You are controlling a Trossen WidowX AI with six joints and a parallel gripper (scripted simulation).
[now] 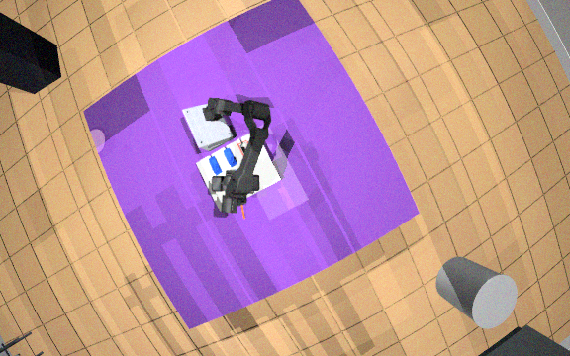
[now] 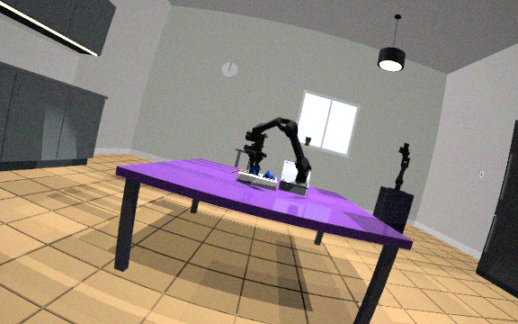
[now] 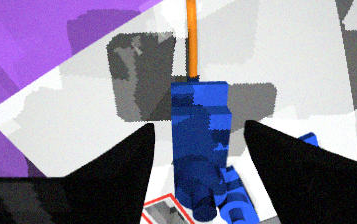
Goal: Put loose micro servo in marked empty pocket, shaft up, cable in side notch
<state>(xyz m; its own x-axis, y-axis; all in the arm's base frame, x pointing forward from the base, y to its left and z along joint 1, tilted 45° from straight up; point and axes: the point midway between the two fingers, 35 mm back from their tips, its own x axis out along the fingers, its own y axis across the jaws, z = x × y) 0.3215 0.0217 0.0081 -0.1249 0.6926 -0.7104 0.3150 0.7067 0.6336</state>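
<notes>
The white deck lies 10 mm behind my gripper tip, 10 mm to the left of it and 70 mm below it.
</notes>
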